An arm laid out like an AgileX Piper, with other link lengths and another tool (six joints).
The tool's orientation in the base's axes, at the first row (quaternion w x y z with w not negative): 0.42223, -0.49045, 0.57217, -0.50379
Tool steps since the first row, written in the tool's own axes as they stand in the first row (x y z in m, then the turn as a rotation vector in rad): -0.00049, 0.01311, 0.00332, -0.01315, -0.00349, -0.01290; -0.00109, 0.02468, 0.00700, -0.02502, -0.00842, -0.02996; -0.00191, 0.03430, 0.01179, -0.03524, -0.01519, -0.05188; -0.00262, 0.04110, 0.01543, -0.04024, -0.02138, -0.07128; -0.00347, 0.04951, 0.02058, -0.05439, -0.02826, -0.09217; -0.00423, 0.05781, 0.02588, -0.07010, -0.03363, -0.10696; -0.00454, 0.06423, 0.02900, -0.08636, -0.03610, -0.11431; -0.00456, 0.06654, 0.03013, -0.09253, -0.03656, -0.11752; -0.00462, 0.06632, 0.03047, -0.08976, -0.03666, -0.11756; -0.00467, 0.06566, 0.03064, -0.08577, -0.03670, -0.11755; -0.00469, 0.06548, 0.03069, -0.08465, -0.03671, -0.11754; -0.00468, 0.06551, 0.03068, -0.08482, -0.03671, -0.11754; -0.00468, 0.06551, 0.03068, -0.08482, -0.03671, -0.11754
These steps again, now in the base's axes. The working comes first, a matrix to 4 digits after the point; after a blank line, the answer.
The tool's axes in the first row as the columns of a matrix, in the base's axes (used below as rounded here):
-0.1624, -0.1358, 0.9773
-0.9867, 0.0113, -0.1623
0.0110, -0.9907, -0.1358

0.00154, 0.00009, -0.01344, -0.01000, 0.01503, 0.00506; 0.00367, 0.00022, -0.02541, -0.02407, 0.02945, 0.01214; 0.00717, 0.00036, -0.03560, -0.04292, 0.04302, 0.02171; 0.00992, 0.00055, -0.04284, -0.06022, 0.05103, 0.03042; 0.01395, 0.00064, -0.05188, -0.07741, 0.06831, 0.03992; 0.01813, 0.00063, -0.06083, -0.08858, 0.08615, 0.04707; 0.02036, 0.00050, -0.06762, -0.09279, 0.10336, 0.05034; 0.02115, 0.00036, -0.07006, -0.09486, 0.10996, 0.05116; 0.02152, 0.00036, -0.06989, -0.09534, 0.10723, 0.05130; 0.02179, 0.00038, -0.06926, -0.09597, 0.10329, 0.05138; 0.02186, 0.00039, -0.06909, -0.09614, 0.10219, 0.05140; 0.02185, 0.00038, -0.06912, -0.09611, 0.10235, 0.05140; 0.02185, 0.00038, -0.06912, -0.09611, 0.10235, 0.05140
